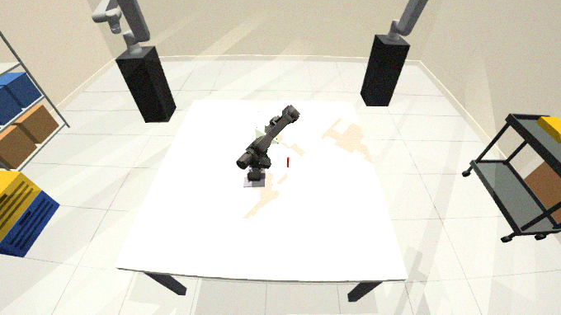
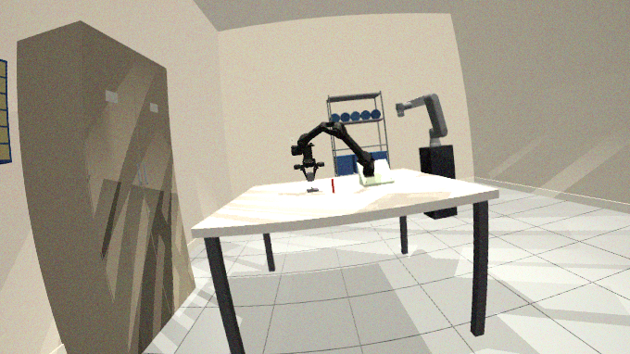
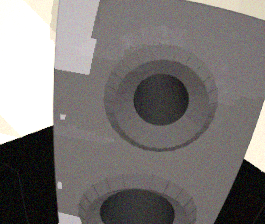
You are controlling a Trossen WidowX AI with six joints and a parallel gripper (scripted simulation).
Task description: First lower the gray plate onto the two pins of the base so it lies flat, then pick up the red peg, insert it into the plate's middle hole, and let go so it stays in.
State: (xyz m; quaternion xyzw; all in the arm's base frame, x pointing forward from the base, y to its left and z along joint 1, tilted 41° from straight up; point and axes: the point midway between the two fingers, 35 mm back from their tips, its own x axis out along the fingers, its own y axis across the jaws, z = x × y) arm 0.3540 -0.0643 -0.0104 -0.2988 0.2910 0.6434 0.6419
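Right now my gripper tip is 1 cm past the dark base, 2 cm to the left of it and 6 cm above it. From my gripper tip the other things lie so: red peg 12 cm behind, 17 cm to the left, 3 cm below; then gray plate 3 cm above.
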